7 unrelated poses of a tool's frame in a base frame.
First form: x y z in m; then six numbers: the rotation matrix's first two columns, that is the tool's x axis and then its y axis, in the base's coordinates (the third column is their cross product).
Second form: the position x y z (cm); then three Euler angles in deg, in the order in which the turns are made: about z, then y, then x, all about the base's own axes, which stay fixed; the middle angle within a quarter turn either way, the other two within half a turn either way. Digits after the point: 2 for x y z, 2 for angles.
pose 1, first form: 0.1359 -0.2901 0.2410 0.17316 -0.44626 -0.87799 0.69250 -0.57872 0.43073
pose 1, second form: 13.59 -29.01 24.10 -75.96 -44.45 72.99
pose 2, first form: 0.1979 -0.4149 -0.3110 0.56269 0.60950 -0.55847 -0.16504 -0.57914 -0.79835
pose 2, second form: 19.79 -41.49 -31.10 16.35 -54.10 -112.59
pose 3, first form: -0.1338 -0.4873 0.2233 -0.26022 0.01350 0.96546 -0.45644 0.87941 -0.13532
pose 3, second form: -13.38 -48.73 22.33 119.69 -58.30 115.08
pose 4, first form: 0.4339 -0.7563 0.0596 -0.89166 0.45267 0.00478 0.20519 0.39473 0.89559
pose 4, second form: 43.39 -75.63 5.96 -167.04 23.80 -119.09
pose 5, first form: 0.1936 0.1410 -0.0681 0.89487 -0.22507 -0.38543 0.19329 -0.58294 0.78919
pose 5, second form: 19.36 14.10 -6.81 -12.19 -23.72 121.49
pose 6, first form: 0.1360 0.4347 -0.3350 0.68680 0.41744 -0.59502 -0.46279 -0.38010 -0.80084
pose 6, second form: 13.60 43.47 -33.50 33.97 -34.09 -94.70
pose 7, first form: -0.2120 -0.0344 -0.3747 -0.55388 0.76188 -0.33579 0.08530 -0.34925 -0.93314
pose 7, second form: -21.20 -3.44 -37.47 -171.24 -55.92 76.75
